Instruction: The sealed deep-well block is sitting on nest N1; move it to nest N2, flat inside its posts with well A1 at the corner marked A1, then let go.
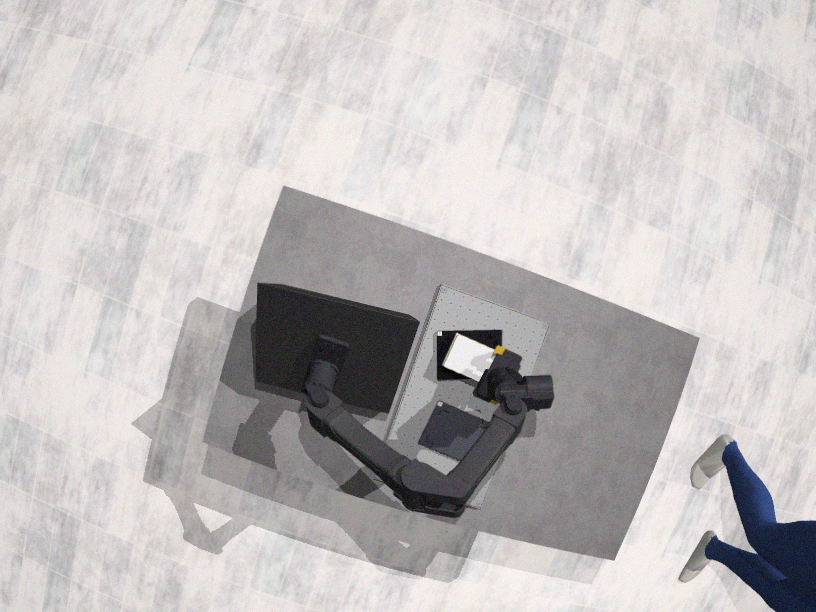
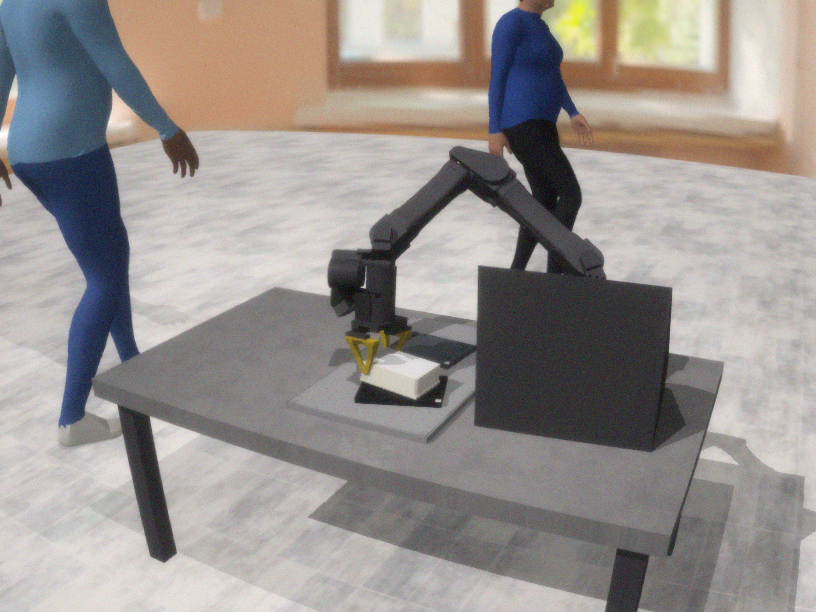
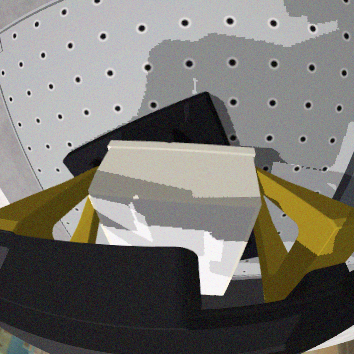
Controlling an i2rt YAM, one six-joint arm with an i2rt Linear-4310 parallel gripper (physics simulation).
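Places are measured from the arm's base along level axes (x left, y up, z ahead), in millimetres.
Where they show: gripper, fingertip midpoint: (image 1: 492, 367) (image 2: 378, 368) (image 3: 174, 174); arm's base, link origin: (image 1: 324, 366) (image 2: 586, 326).
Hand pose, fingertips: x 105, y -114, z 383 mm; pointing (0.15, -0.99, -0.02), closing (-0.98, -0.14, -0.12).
Each offset is from my fingertips to the top centre of the thing. Level surfaces: height alone.
The sealed deep-well block {dx +4, dy +30, dz -51 mm} (image 1: 466, 355) (image 2: 400, 375) (image 3: 175, 170) is a white box on a black nest {dx +11, dy -11, dz -58 mm} (image 1: 448, 337) (image 2: 375, 397) (image 3: 190, 115). It is turned askew to that nest and overlaps its edge. My gripper (image 1: 496, 375) (image 2: 382, 361) (image 3: 174, 174) points down, with one yellow finger against each long side of the block near one end; it is shut on the block. A second dark nest {dx -190, dy -15, dz -21 mm} (image 1: 448, 428) (image 2: 438, 345) bears no block and lies partly under the arm. I cannot read the nest labels or the A1 mark on the block.
Both nests are on a grey perforated board (image 1: 474, 306) (image 2: 322, 398) (image 3: 40, 60) on the grey table {dy -46 mm} (image 1: 342, 243) (image 2: 250, 342). A tall black panel (image 1: 290, 329) (image 2: 573, 355) stands beside the board, next to the arm's base. People stand beyond the table.
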